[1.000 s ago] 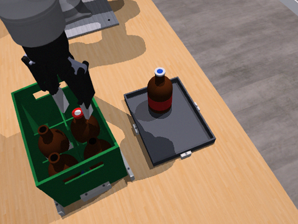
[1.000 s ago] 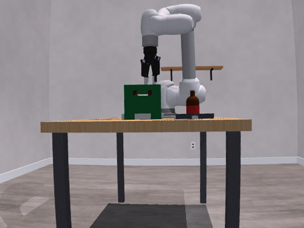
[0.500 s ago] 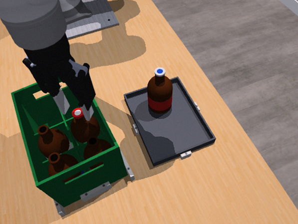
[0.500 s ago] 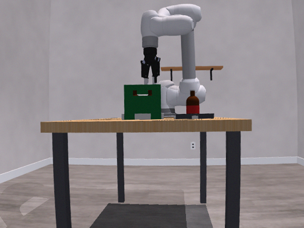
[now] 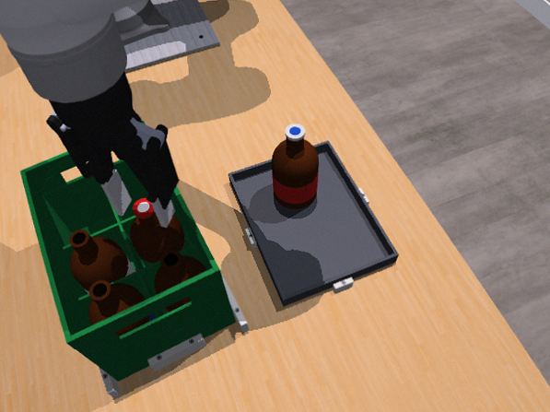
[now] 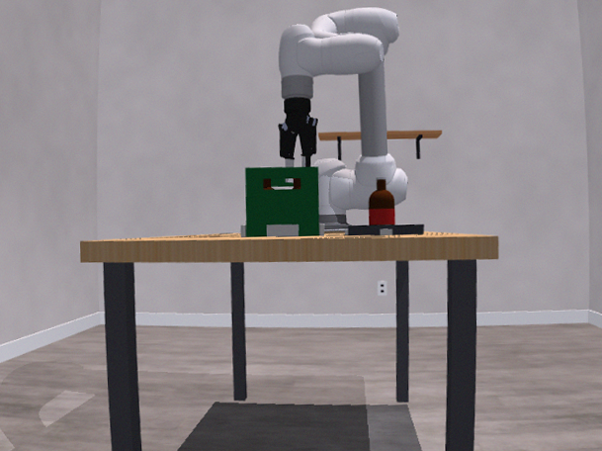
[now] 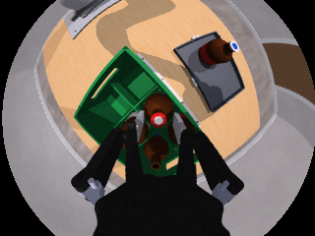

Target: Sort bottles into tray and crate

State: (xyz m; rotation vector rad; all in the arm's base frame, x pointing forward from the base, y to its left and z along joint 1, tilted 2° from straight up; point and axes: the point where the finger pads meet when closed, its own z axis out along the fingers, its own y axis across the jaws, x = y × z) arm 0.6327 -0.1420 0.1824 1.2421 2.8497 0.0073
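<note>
Right now the green crate is 4 cm to the right of my hand and 10 cm below it. The rest, counted from my hand: dark tray: 4 cm ahead, 23 cm to the left, 17 cm below.
</note>
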